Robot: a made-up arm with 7 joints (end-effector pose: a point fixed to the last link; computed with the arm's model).
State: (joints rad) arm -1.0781 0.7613 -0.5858 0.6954 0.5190 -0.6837 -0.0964
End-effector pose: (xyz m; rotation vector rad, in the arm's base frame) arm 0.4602 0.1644 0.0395 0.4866 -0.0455 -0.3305
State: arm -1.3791 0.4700 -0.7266 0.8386 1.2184 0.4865 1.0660
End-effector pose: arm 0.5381 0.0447 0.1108 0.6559 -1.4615 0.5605
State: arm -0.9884 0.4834 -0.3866 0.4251 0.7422 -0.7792 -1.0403
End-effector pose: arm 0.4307 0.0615 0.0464 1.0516 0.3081 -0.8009
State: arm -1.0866 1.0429 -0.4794 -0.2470 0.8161 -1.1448 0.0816
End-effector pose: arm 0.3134 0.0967 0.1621 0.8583 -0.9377 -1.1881
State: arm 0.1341 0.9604 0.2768 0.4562 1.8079 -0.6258 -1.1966
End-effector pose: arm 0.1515 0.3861 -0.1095 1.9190 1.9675 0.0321
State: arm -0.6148 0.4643 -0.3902 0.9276 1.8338 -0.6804 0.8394
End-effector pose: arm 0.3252 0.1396 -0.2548 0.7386 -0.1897 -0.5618
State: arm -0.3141 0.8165 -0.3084 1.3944 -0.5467 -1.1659 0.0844
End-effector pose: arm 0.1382 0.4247 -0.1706 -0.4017 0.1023 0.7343
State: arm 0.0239 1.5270 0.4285 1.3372 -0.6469 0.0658 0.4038
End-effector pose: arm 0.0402 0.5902 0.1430 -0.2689 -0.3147 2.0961
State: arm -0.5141 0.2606 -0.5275 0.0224 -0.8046 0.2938 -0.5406
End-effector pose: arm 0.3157 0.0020 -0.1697 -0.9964 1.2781 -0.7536
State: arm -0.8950 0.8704 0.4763 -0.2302 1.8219 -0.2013 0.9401
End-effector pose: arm 0.3110 0.2362 0.2684 1.0451 -2.0982 0.6609
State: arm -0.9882 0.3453 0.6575 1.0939 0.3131 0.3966 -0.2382
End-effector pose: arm 0.4237 0.2522 -0.1286 -0.9600 0.9599 0.8706
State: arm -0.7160 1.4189 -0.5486 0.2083 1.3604 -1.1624 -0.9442
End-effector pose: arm 0.3040 0.2693 0.0671 2.3230 0.9439 -0.6929
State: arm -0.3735 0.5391 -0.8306 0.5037 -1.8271 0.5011 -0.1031
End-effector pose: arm 0.1687 0.1145 -0.3091 -1.5475 2.0674 0.5198
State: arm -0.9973 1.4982 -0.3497 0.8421 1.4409 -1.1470 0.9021
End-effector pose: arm 0.3276 0.4061 0.1723 1.0872 -0.4130 -0.1948
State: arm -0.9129 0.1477 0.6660 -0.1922 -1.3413 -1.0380 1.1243
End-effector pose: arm 0.3590 0.2431 0.0615 2.5197 0.7611 -0.1053
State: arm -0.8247 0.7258 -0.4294 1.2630 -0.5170 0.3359 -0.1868
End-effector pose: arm 0.3337 0.3565 -0.1525 -0.5517 1.0969 1.0908
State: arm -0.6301 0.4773 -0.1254 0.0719 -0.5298 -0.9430 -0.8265
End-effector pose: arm 0.3647 0.1767 -0.0207 -0.4909 -0.2979 -0.9838
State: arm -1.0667 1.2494 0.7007 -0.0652 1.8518 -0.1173 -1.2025
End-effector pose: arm 0.1842 0.2768 0.3852 0.8355 0.1579 1.8149
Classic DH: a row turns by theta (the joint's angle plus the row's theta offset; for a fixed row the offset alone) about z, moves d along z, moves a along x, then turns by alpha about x. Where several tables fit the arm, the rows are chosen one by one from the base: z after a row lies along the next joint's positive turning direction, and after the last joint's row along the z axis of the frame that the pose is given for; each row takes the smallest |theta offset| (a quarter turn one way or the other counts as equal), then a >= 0, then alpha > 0; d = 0 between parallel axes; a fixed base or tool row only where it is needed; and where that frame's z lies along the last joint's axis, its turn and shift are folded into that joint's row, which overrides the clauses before.
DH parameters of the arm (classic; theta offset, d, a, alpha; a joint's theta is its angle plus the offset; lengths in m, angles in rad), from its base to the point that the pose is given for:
base (fixed): -0.071 0.1517 -0.0077 -1.3004
joint 1: -1.3111 0.0455 -0.0354 -1.5708
joint 2: 1.2915 0.012 -0.031 1.5708
joint 3: 1.5708 -0.2869 0.0304 -1.5708
joint 4: 1.5708 -0.0138 0.0162 1.5708
joint 5: 0 0.1801 0.0077 -1.5708
joint 6: -1.5708 0.0468 0.0695 1.5708
joint 7: -0.1583 0.0075 -0.0101 -1.0794
tool (fixed): 0.5584 -0.0195 0 0

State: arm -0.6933 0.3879 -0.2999 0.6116 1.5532 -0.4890 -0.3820
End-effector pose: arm 0.3848 0.0793 -0.1361 1.2008 0.3525 -0.3262
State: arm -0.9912 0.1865 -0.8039 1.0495 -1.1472 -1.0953 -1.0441
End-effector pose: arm 0.4215 0.0483 -0.1565 -0.7987 0.3166 -1.0199
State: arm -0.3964 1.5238 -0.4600 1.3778 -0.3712 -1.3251 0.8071
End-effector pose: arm 0.1676 0.5147 0.1369 0.1440 -0.7392 0.6899
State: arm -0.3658 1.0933 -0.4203 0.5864 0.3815 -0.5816 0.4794
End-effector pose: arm 0.2837 0.3520 -0.0895 0.3386 0.0108 0.2279
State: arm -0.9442 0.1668 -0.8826 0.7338 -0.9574 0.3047 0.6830
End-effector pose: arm 0.3943 -0.0639 -0.2000 -0.6743 0.9532 0.6924
